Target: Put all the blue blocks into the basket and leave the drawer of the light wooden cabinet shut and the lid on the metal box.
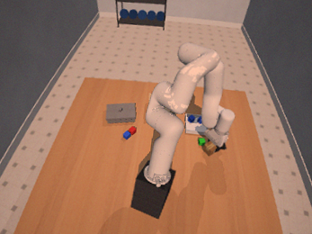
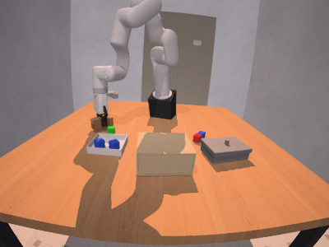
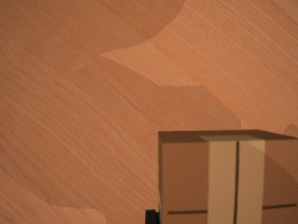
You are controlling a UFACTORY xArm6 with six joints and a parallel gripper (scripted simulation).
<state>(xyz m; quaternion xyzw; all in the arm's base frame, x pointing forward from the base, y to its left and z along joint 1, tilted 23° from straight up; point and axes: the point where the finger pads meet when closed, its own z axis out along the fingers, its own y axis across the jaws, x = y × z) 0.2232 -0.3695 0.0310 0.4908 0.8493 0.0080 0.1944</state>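
Now: the green block 5 cm ahead of my hand, 5 cm to the left of it and 3 cm below it. From my hand the other things lie so: white basket: 20 cm ahead, 5 cm to the left, 3 cm below; small brown box: right at my hand; drawer: 32 cm ahead, 26 cm to the left, 1 cm below.
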